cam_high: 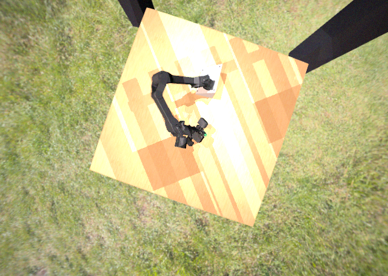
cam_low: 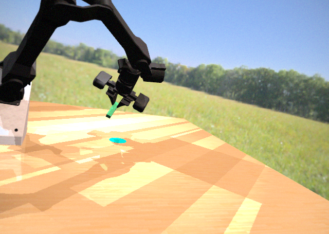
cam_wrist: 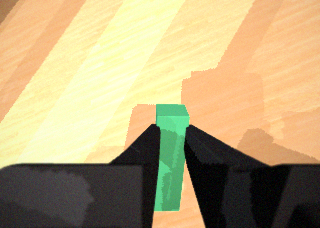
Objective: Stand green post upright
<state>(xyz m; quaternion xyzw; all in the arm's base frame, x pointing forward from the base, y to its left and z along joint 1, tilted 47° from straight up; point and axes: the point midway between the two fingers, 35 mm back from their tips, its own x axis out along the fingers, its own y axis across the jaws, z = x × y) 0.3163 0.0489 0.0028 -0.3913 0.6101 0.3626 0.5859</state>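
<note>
Now: gripper tip 1 cm to the left of the green post, 1 cm past it and 1 cm above it. From my gripper tip the other things lie so: cyan circle: 12 cm below, 4 cm to the right, 2 cm ahead.
</note>
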